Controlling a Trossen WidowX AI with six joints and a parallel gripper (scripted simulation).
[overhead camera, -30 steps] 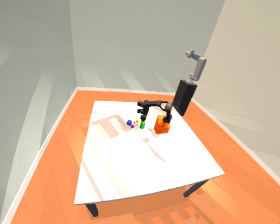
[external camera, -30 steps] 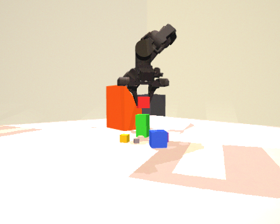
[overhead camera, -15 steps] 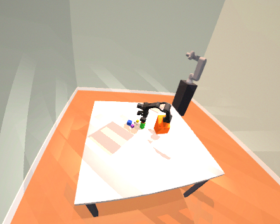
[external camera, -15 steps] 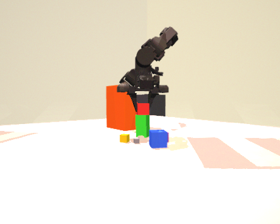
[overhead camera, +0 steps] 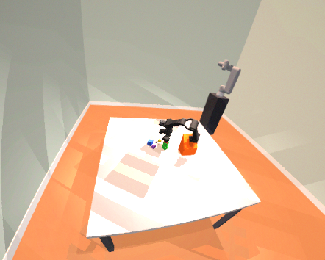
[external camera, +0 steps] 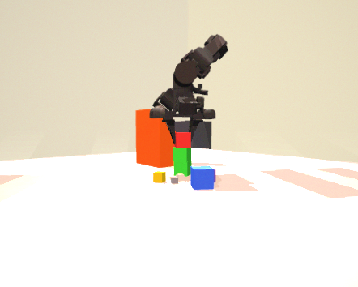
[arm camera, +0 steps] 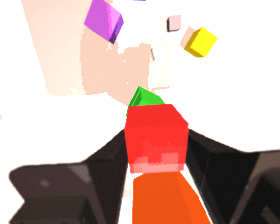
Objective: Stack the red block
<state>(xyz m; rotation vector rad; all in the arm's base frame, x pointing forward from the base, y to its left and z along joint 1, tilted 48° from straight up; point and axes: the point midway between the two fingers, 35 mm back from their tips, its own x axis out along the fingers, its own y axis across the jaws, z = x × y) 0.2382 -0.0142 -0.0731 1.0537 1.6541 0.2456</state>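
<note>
The red block lies 1 cm above my gripper tip. Round my gripper tip: purple cube (12 cm ahead, 8 cm below, 2 cm to the right); small yellow cube (11 cm to the right, 8 cm below, 3 cm ahead); tiny grey cube (9 cm to the right, 8 cm below, 7 cm ahead).
</note>
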